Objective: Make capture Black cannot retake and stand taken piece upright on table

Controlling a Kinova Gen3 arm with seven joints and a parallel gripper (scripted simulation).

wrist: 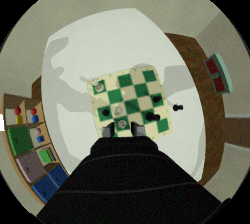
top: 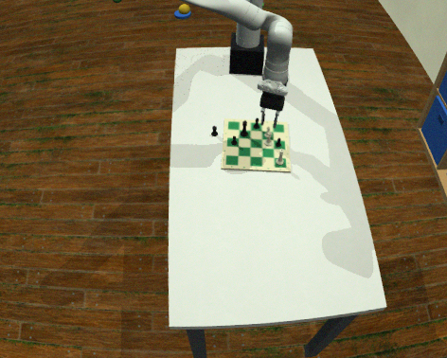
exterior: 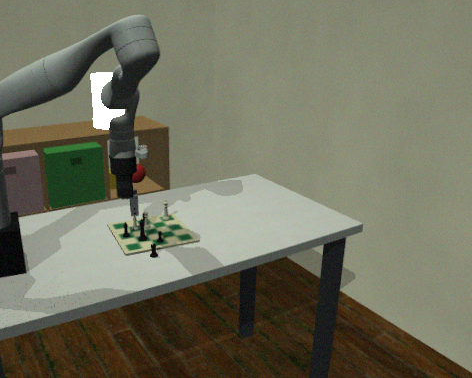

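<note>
The green-and-cream chessboard lies 70 mm below my hand, 40 mm to the right of it and 40 mm ahead of it. Round my hand: tall white piece: 110 mm ahead, 40 mm below, 30 mm to the left; tall black piece: 80 mm to the right, 40 mm below, 10 mm behind.
</note>
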